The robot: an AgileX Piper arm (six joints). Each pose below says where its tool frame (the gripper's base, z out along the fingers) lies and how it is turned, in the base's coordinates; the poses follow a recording.
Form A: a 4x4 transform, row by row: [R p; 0 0 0 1], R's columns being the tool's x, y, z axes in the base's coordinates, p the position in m. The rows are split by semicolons.
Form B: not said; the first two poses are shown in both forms.
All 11 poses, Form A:
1: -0.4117 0.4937 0.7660 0.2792; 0.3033 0.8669 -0.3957 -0.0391; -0.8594 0.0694 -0.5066 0.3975; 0 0 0 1
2: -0.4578 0.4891 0.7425 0.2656; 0.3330 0.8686 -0.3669 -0.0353; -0.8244 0.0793 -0.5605 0.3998; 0 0 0 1
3: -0.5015 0.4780 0.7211 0.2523; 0.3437 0.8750 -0.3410 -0.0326; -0.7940 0.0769 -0.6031 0.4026; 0 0 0 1
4: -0.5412 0.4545 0.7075 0.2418; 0.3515 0.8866 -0.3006 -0.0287; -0.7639 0.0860 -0.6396 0.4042; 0 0 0 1
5: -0.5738 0.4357 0.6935 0.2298; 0.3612 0.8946 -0.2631 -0.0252; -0.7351 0.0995 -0.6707 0.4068; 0 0 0 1
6: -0.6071 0.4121 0.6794 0.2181; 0.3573 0.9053 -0.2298 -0.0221; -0.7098 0.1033 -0.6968 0.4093; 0 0 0 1
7: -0.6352 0.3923 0.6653 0.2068; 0.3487 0.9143 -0.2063 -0.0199; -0.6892 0.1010 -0.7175 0.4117; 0 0 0 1
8: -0.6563 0.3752 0.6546 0.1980; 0.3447 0.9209 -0.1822 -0.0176; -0.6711 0.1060 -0.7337 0.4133; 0 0 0 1
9: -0.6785 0.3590 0.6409 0.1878; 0.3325 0.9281 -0.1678 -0.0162; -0.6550 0.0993 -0.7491 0.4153; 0 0 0 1
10: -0.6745 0.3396 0.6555 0.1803; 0.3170 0.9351 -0.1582 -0.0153; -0.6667 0.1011 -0.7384 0.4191; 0 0 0 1
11: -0.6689 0.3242 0.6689 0.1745; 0.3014 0.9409 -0.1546 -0.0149; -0.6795 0.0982 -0.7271 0.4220; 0 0 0 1
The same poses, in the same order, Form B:
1: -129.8 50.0 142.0 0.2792 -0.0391 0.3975
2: -133.1 47.9 146.8 0.2656 -0.0353 0.3998
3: -136.4 46.1 150.5 0.2523 -0.0326 0.4026
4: -140.0 45.0 154.8 0.2418 -0.0287 0.4042
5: -142.8 43.9 158.6 0.2298 -0.0252 0.4068
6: -145.8 42.8 161.7 0.2181 -0.0221 0.4093
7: -148.3 41.7 164.0 0.2068 -0.0199 0.4117
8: -150.2 40.9 166.1 0.1980 -0.0176 0.4133
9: -152.1 39.9 167.4 0.1878 -0.0162 0.4153
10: -153.3 41.0 167.9 0.1803 -0.0153 0.4191
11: -154.1 42.0 168.0 0.1745 -0.0149 0.4220
